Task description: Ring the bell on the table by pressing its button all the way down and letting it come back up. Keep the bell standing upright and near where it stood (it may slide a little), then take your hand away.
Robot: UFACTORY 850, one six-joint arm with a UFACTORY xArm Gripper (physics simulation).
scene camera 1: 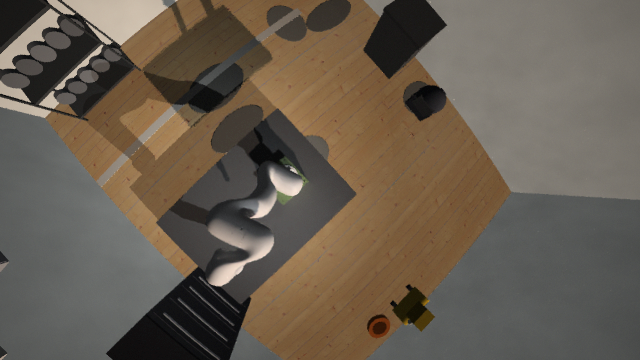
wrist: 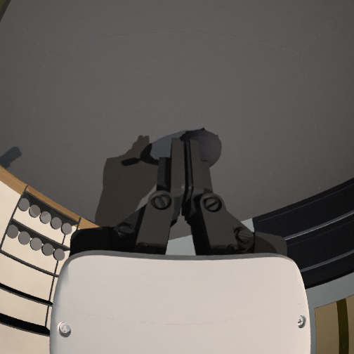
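Observation:
The bell [wrist: 212,148] shows in the wrist view as a grey, rounded dome low on the dark table top [scene camera 1: 320,195] [wrist: 150,75], partly covered by the fingers. A paler part of it shows left of the fingers. Its button is not visible, and the bell cannot be made out in the scene view. My gripper [wrist: 181,154] is shut and empty, with its fingertips in line with the bell's middle. Whether they touch the bell cannot be told. In the scene view the gripper cannot be made out clearly near the white wrist.
A green flat object [scene camera 1: 285,197] lies partly under the wrist in the scene view. A black slatted unit [scene camera 1: 135,340] [wrist: 280,230] stands off the table beside the arm's base. A rack with round discs stands farther off at the upper left of the scene view. The gripper's shadow falls left of the fingers.

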